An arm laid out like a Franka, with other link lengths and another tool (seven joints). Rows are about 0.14 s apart.
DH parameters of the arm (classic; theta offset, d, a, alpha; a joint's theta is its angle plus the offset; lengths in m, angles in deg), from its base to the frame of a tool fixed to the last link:
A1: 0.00 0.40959 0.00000 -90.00
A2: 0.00 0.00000 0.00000 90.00
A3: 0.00 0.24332 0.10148 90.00
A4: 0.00 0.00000 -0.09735 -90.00
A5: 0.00 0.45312 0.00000 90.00
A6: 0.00 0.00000 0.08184 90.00
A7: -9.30 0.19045 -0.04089 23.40
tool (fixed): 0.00 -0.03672 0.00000 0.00
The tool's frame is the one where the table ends.
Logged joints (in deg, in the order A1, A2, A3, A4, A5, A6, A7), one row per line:
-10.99, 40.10, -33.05, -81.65, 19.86, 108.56, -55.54
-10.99, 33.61, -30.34, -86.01, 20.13, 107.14, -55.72
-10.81, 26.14, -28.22, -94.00, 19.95, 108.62, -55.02
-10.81, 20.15, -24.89, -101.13, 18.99, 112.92, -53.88
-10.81, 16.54, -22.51, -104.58, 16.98, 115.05, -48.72
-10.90, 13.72, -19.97, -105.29, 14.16, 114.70, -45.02
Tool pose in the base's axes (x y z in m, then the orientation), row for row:
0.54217, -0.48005, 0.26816, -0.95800, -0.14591, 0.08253, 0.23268
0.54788, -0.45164, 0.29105, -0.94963, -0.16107, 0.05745, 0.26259
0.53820, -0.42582, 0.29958, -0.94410, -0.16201, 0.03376, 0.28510
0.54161, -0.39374, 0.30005, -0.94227, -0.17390, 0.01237, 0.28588
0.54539, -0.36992, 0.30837, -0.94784, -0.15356, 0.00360, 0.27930
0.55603, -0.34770, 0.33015, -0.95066, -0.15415, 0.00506, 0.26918
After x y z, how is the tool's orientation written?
As a quaternion, x y z w.
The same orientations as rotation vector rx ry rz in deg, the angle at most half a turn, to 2 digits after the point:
-150.80, -22.97, 12.99
-147.18, -24.96, 8.90
-144.66, -24.82, 5.17
-144.33, -26.64, 1.89
-145.66, -23.60, 0.55
-146.85, -23.81, 0.78

